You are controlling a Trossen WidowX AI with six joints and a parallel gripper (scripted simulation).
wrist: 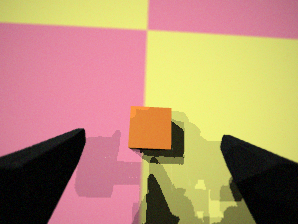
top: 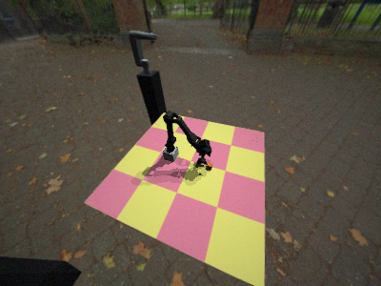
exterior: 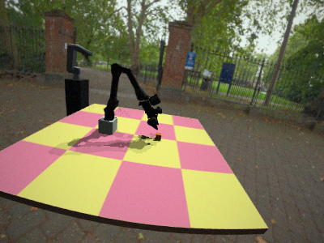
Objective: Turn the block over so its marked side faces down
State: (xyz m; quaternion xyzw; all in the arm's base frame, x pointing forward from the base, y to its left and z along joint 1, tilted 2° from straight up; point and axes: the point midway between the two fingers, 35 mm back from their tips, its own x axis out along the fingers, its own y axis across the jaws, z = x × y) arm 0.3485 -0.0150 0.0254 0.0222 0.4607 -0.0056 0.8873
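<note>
Right now the orange block is 70 mm below my gripper tip and 10 mm ahead of it.
</note>
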